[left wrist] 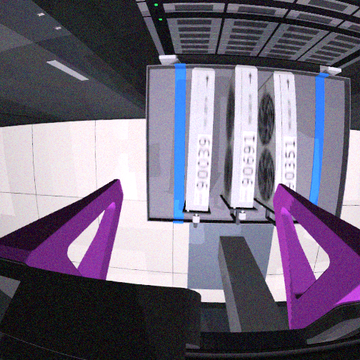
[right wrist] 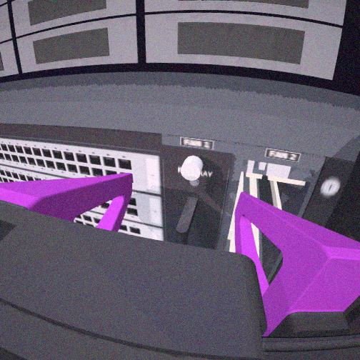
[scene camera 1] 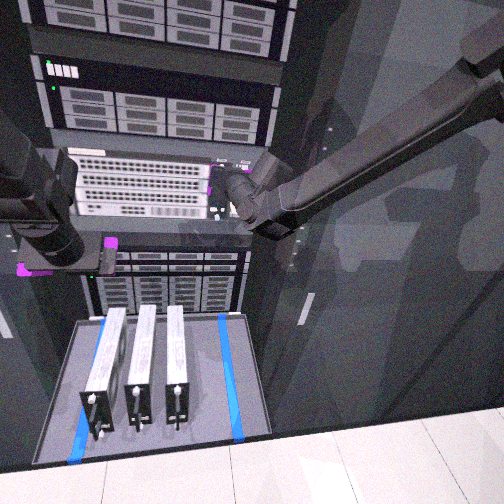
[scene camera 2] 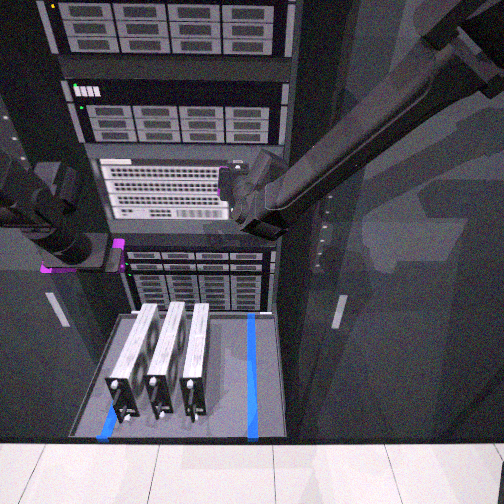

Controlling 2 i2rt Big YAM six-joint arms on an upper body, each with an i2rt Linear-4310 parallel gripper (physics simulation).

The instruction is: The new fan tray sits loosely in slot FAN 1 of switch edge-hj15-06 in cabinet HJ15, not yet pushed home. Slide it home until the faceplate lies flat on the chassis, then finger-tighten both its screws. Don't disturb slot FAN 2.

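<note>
The FAN 1 tray faceplate (right wrist: 210, 207) is dark, in the right wrist view, with a silvery upper screw (right wrist: 191, 168) and a dark handle (right wrist: 187, 215). Its lower end is hidden by my right gripper (right wrist: 187, 185) (scene camera 1: 220, 181) (scene camera 2: 225, 182), which is partly open, with a finger on either side of the screw and handle and nothing held. I cannot tell whether the faceplate lies flat. Slot FAN 2 (right wrist: 287, 197) is at its right, partly behind a finger. The switch (scene camera 1: 142, 182) (scene camera 2: 165, 187) has white port rows. My left gripper (left wrist: 197, 189) (scene camera 1: 67, 256) (scene camera 2: 83, 256) is wide open and empty.
A grey shelf (scene camera 1: 207, 400) (scene camera 2: 227, 410) (left wrist: 161, 150) with blue tape strips juts out below the switch. Three white fan modules (scene camera 1: 177, 345) (scene camera 2: 197, 340) (left wrist: 201, 140) stand on it. Drive units lie above and below the switch. A dark glossy panel (scene camera 1: 350, 310) is at the right.
</note>
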